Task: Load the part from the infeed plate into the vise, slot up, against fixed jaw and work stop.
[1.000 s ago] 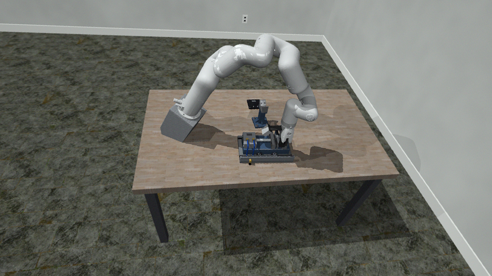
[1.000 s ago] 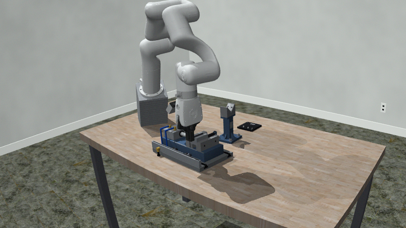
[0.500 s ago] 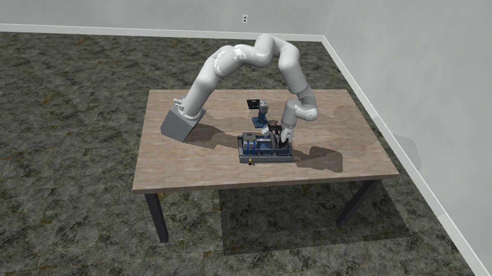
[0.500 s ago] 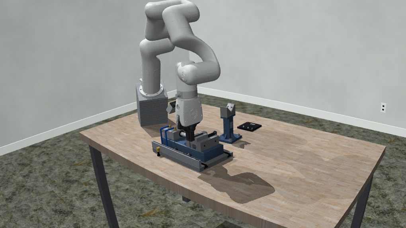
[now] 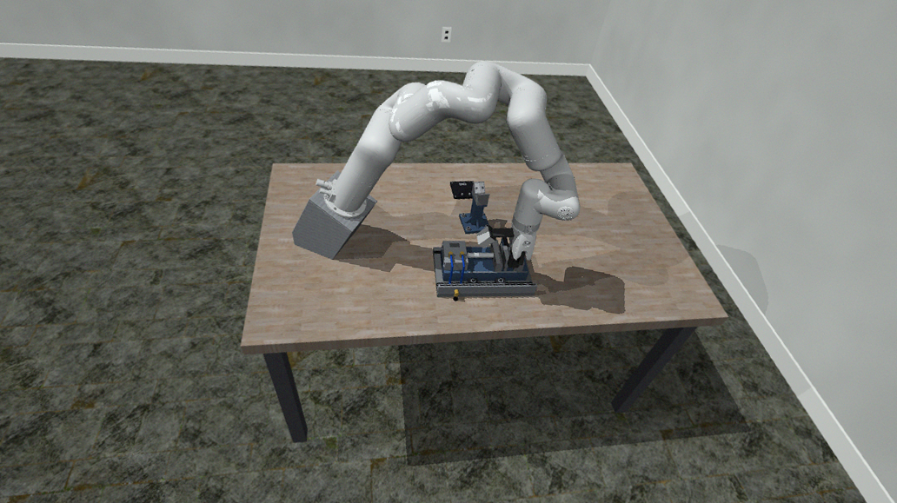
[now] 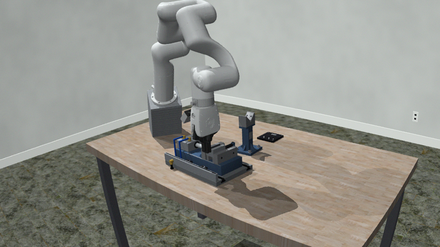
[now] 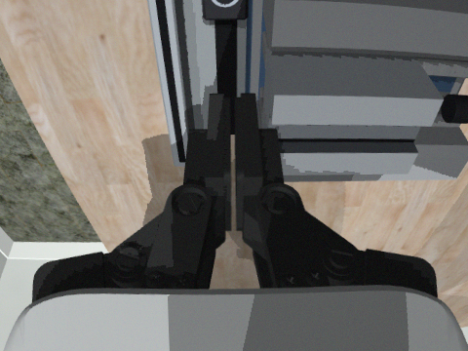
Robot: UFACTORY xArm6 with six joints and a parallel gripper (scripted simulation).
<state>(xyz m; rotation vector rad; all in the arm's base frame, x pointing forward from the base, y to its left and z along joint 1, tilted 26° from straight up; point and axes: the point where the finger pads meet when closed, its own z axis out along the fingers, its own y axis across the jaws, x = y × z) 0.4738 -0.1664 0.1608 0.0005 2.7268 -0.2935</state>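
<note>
Now: hand 4 cm to the right of the grey block and 2 cm above it. Also, from my hand: dark work stop rod (11 cm to the left, 3 cm below); fixed jaw (3 cm ahead, 6 cm to the left, 4 cm below); moving jaw (3 cm behind, 6 cm to the left, 4 cm below).
</note>
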